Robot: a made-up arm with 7 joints.
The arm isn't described. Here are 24 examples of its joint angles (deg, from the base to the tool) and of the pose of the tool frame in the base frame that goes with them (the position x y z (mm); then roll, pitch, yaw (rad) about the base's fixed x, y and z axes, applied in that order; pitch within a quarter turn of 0, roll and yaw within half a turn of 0).
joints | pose
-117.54 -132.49 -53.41 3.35 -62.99 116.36 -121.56 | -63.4 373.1 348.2 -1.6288 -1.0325 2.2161
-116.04 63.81 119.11 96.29 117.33 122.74 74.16 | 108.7 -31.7 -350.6 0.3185 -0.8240 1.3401
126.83 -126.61 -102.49 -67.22 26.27 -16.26 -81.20 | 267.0 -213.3 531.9 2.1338 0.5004 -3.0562
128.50 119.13 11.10 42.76 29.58 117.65 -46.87 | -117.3 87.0 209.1 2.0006 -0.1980 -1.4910
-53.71 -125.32 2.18 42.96 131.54 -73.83 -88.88 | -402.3 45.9 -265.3 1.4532 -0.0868 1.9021
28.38 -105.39 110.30 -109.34 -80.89 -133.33 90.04 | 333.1 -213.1 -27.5 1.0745 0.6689 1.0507
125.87 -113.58 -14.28 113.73 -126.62 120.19 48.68 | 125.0 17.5 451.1 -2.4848 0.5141 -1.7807
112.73 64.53 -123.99 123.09 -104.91 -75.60 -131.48 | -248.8 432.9 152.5 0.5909 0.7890 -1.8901
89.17 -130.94 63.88 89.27 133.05 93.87 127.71 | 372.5 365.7 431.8 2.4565 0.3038 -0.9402
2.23 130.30 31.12 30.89 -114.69 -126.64 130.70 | -80.3 229.6 613.6 -0.9265 0.4968 -1.4867
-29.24 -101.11 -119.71 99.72 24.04 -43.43 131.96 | 114.1 -187.2 -95.3 -2.0688 1.2261 0.2831
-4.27 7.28 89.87 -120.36 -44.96 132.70 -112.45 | 653.6 -323.5 39.4 0.2206 -0.8996 -0.3616
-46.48 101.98 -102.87 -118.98 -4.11 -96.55 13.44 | 20.8 157.3 153.9 -0.0973 0.6195 -0.2246
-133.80 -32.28 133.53 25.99 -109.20 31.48 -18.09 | -749.9 -404.2 77.7 -1.7134 -0.5250 -1.3316
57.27 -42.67 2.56 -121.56 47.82 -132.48 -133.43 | 260.9 -360.2 -20.2 -0.2196 -0.8867 -1.1348
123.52 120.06 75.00 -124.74 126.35 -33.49 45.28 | -454.1 58.3 203.8 -1.0446 -0.6885 -0.9664
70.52 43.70 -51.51 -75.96 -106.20 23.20 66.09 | -115.2 -254.3 563.7 2.8175 -0.1487 0.3151
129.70 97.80 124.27 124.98 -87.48 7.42 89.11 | -351.1 -39.0 317.4 0.8502 0.2215 -2.6638
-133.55 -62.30 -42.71 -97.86 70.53 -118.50 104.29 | -290.8 -138.2 474.0 -2.4332 0.2766 2.9592
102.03 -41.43 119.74 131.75 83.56 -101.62 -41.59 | 377.1 -259.7 556.2 -1.4529 -0.1735 1.7145
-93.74 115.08 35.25 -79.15 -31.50 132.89 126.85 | 126.3 7.2 -412.3 0.4449 0.6632 -0.0236
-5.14 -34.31 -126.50 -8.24 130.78 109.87 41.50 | 213.9 -397.3 179.9 -2.7840 -0.2943 0.6112
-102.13 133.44 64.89 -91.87 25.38 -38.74 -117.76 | 364.3 47.4 -98.6 3.0030 -0.6268 -2.8815
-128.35 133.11 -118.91 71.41 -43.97 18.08 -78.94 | -36.9 455.6 337.7 -2.6120 0.2417 0.7736
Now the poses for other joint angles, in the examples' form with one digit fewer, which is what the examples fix.
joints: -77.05 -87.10 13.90 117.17 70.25 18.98 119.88
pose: -248 119 54 -2.180 0.096 3.046
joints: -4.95 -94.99 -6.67 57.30 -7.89 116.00 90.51
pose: -21 188 -337 1.006 -0.424 2.035
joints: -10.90 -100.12 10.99 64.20 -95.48 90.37 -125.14
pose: 34 492 -216 -1.072 0.232 2.985
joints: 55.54 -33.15 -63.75 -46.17 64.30 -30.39 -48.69
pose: -48 -158 321 2.356 -0.250 0.746
